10 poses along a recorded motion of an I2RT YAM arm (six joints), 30 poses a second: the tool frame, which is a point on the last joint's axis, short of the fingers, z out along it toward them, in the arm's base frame.
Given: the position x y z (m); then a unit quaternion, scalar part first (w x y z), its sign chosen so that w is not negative.
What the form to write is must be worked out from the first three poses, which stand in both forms.
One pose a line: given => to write
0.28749 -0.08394 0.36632 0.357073 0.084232 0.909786 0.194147 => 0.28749 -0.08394 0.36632 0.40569 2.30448 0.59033
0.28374 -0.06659 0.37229 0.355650 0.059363 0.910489 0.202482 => 0.28374 -0.06659 0.37229 0.45246 2.29833 0.58267
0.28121 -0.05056 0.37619 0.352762 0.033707 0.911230 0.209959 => 0.28121 -0.05056 0.37619 0.49990 2.29555 0.57385
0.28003 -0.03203 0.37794 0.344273 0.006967 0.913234 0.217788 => 0.28003 -0.03203 0.37794 0.55642 2.30243 0.57168
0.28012 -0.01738 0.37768 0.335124 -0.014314 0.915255 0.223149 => 0.28012 -0.01738 0.37768 0.60309 2.31284 0.57181
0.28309 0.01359 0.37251 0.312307 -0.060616 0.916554 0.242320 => 0.28309 0.01359 0.37251 0.72591 2.32882 0.59384
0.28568 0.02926 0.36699 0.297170 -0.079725 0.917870 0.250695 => 0.28568 0.02926 0.36699 0.78741 2.34296 0.61413
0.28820 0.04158 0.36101 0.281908 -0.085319 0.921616 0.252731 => 0.28820 0.04158 0.36101 0.82319 2.36501 0.63857
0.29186 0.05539 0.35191 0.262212 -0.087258 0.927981 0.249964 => 0.29186 0.05539 0.35191 0.85524 2.40020 0.66773
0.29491 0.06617 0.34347 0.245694 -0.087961 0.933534 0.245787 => 0.29491 0.06617 0.34347 0.87953 2.43172 0.69164
